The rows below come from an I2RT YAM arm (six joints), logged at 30 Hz.
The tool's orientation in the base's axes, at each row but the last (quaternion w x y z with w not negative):
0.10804, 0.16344, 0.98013, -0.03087
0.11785, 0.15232, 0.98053, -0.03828
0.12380, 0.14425, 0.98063, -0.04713
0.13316, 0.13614, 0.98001, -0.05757
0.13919, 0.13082, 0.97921, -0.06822
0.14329, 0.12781, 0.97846, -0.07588
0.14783, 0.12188, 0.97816, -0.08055
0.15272, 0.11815, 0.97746, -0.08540
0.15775, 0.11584, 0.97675, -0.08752
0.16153, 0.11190, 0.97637, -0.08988
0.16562, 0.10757, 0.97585, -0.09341
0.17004, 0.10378, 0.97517, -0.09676
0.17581, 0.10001, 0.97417, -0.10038
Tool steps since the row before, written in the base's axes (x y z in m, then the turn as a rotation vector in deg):
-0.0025, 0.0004, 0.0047, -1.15, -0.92, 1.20
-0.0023, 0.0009, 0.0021, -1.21, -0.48, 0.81
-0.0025, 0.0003, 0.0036, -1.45, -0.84, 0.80
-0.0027, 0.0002, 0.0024, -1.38, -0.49, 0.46
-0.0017, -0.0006, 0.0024, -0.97, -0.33, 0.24
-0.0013, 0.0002, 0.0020, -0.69, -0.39, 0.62
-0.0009, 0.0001, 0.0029, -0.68, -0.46, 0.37
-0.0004, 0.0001, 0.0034, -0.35, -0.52, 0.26
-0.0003, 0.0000, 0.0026, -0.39, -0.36, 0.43
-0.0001, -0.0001, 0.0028, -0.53, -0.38, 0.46
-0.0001, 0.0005, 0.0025, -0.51, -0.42, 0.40
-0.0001, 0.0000, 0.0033, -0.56, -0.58, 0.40
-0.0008, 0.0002, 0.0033, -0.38, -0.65, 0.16
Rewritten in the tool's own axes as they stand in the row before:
0.0014, -0.0006, -0.0051, 0.51, -1.28, -1.31
0.0019, 0.0001, -0.0026, 0.78, -0.86, -1.00
0.0015, -0.0007, -0.0041, 0.91, -1.27, -1.00
0.0019, -0.0008, -0.0030, 1.03, -0.89, -0.71
0.0007, -0.0013, -0.0026, 0.75, -0.61, -0.42
0.0007, -0.0004, -0.0023, 0.36, -0.63, -0.70
0.0000, -0.0005, -0.0030, 0.42, -0.66, -0.44
-0.0007, -0.0005, -0.0033, 0.13, -0.62, -0.24
-0.0006, -0.0004, -0.0025, 0.15, -0.50, -0.44
-0.0009, -0.0005, -0.0026, 0.26, -0.56, -0.50
-0.0007, 0.0001, -0.0025, 0.26, -0.58, -0.43
-0.0011, -0.0005, -0.0031, 0.28, -0.75, -0.41
-0.0004, -0.0005, -0.0033, 0.19, -0.74, -0.12

